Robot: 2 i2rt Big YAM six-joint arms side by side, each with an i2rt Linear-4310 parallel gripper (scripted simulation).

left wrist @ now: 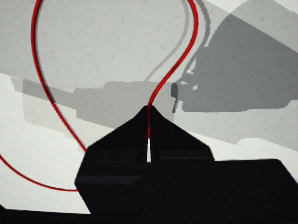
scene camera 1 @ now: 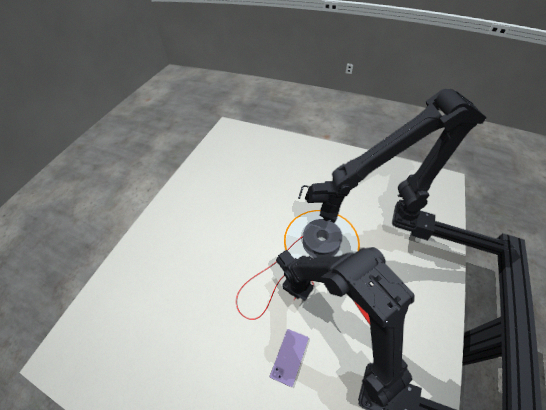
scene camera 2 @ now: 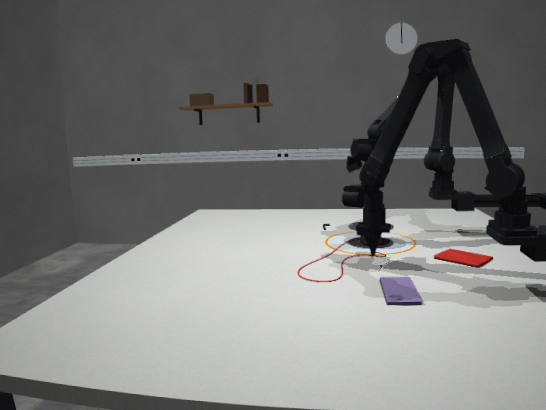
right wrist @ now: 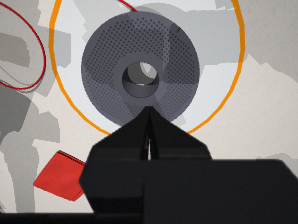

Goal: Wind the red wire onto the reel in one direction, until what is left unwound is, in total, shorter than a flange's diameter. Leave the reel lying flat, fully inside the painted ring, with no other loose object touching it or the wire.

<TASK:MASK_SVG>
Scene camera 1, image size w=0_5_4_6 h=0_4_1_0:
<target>dark grey reel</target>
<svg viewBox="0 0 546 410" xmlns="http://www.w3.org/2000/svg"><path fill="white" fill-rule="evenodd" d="M308 223L303 231L303 247L305 251L314 258L335 256L342 242L340 228L335 223L330 222L330 220L325 221L324 219L316 219Z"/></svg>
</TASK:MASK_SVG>
